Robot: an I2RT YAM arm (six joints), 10 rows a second.
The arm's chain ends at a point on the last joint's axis. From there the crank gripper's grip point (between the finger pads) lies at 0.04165 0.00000 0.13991 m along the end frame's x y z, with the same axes.
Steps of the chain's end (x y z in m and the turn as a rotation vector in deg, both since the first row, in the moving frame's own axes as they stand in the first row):
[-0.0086, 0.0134, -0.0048, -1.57, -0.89, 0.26]
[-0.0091, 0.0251, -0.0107, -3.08, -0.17, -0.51]
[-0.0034, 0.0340, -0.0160, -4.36, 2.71, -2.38]
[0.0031, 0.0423, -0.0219, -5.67, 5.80, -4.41]
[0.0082, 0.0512, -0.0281, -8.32, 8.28, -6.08]
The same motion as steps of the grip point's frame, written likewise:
[-0.0108, 0.0174, -0.0042, -1.57, -0.89, 0.26]
[-0.0095, 0.0323, -0.0108, -3.08, -0.17, -0.51]
[0.0033, 0.0427, -0.0185, -4.36, 2.71, -2.38]
[0.0174, 0.0521, -0.0273, -5.67, 5.80, -4.41]
[0.0286, 0.0655, -0.0367, -8.32, 8.28, -6.08]

